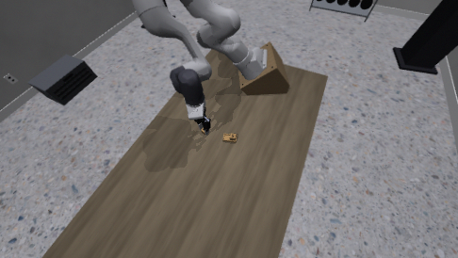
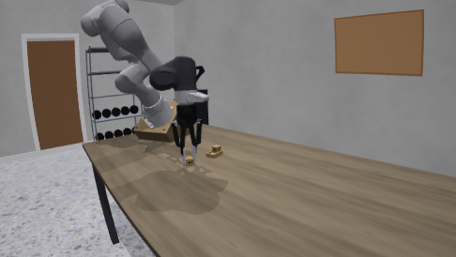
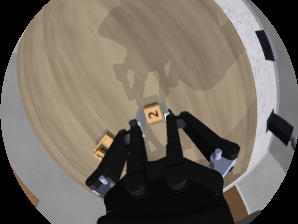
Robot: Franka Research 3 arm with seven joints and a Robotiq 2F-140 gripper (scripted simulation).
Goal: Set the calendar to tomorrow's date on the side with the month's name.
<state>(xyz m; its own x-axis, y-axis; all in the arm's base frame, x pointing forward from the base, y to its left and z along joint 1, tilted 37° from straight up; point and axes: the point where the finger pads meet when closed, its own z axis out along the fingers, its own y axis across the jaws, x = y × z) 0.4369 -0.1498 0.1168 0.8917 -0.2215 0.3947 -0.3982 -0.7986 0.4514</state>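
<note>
Right now my hand is 3 cm above the cube. Round my hand: tray: 15 cm to the left, 3 cm below.
</note>
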